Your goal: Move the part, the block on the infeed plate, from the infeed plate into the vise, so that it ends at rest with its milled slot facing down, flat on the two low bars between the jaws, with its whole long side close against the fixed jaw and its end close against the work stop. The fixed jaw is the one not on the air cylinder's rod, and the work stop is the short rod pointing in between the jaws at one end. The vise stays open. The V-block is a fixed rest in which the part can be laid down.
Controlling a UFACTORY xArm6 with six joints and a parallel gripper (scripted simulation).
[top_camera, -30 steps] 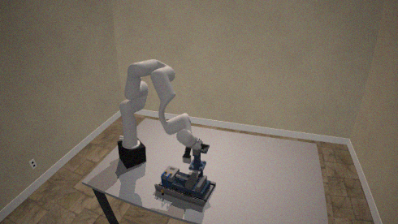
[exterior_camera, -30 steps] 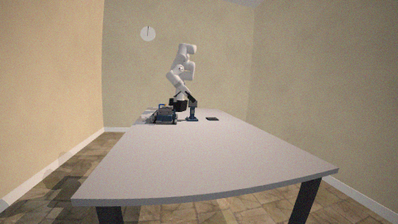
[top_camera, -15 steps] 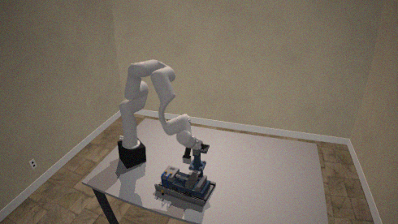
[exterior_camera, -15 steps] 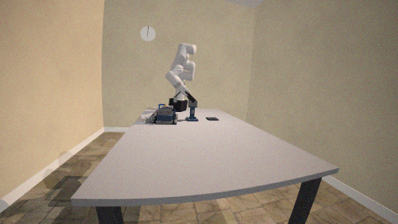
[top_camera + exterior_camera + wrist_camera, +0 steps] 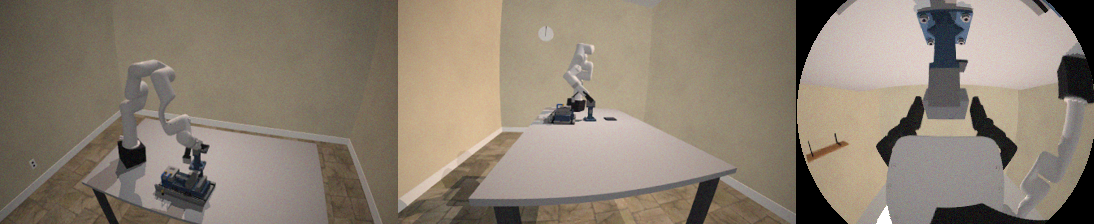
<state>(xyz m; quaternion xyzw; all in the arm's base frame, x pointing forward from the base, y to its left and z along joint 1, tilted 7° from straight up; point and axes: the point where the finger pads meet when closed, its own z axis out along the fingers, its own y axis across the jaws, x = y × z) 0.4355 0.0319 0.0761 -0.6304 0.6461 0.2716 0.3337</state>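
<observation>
The part is 10 mm to the left of my hand and 10 mm below it. Round my hand: vise (10 mm behind, 200 mm to the right, 120 mm below); dark infeed plate (10 mm behind, 190 mm to the left, 160 mm below).
</observation>
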